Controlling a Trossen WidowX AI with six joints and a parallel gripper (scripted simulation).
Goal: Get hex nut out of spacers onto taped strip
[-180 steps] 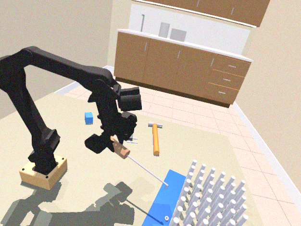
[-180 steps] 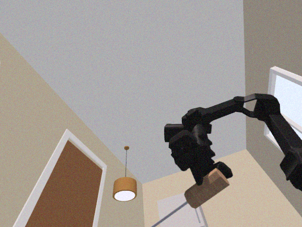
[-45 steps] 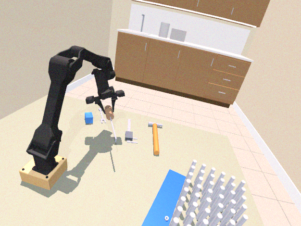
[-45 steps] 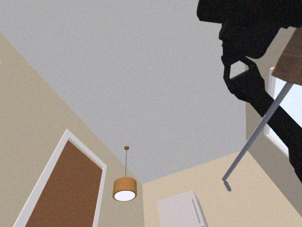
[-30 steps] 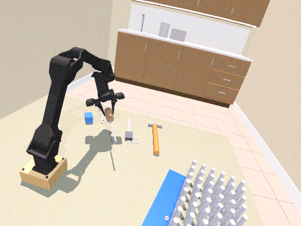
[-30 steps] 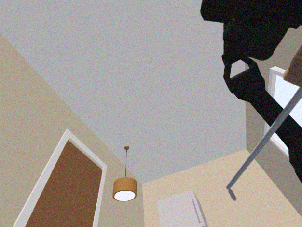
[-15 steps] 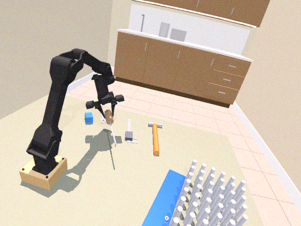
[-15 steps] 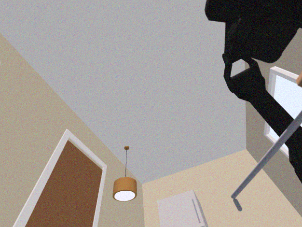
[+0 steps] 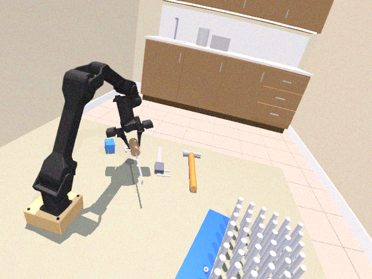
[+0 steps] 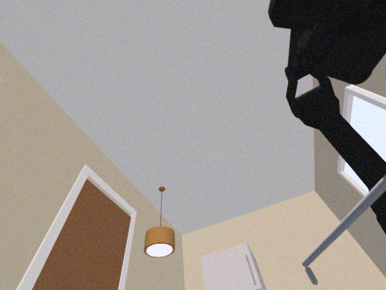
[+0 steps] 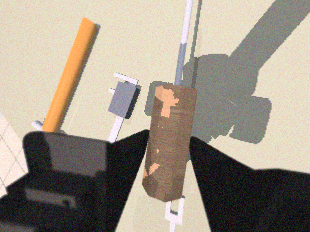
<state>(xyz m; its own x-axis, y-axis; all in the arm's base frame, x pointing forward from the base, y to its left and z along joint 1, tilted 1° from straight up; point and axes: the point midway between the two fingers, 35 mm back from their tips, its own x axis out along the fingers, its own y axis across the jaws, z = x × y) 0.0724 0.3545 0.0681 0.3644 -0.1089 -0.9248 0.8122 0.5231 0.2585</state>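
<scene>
Right now my gripper tip is 6 cm short of the wooden-handled hook tool and 9 cm to the left of it. The rest, counted from my gripper tip: hex nut (38 cm ahead, 35 cm to the right, 9 cm below); blue taped strip (37 cm ahead, 30 cm to the right, 9 cm below); small wrench (12 cm behind, 16 cm to the left, 9 cm below).
</scene>
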